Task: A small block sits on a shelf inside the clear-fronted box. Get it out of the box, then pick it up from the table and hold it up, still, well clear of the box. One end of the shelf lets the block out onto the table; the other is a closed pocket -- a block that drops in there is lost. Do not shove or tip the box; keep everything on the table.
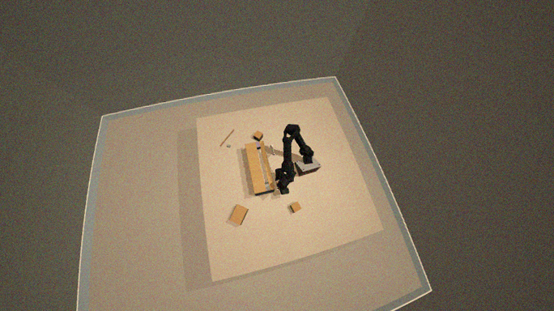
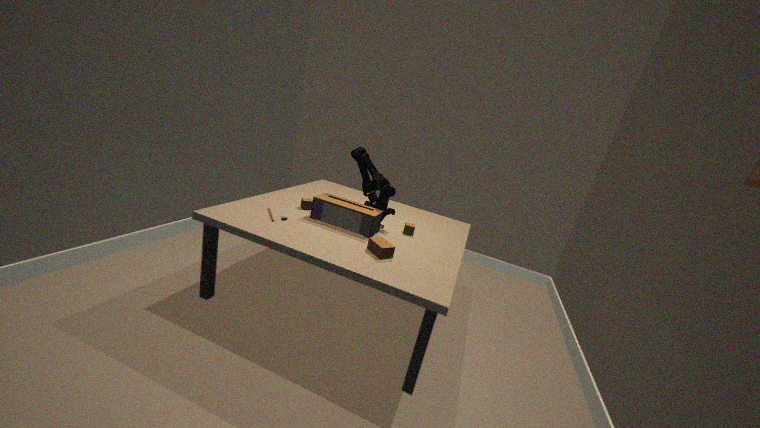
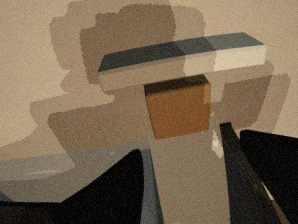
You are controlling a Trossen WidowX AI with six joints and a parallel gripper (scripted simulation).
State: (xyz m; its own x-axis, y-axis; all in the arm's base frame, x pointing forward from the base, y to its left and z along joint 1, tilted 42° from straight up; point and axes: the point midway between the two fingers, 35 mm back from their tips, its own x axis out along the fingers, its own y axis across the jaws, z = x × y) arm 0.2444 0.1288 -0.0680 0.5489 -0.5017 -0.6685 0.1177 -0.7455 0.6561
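The orange block lies 3 cm below my gripper tip, 2 cm behind it and 1 cm to the right of it. Also, from my gripper tip: long wooden box (13 cm to the right, 8 cm ahead, 2 cm above); then thin wooden stick (46 cm to the right, 38 cm ahead, 4 cm below); then flat tan block (29 cm ahead, 19 cm to the left, 1 cm below).
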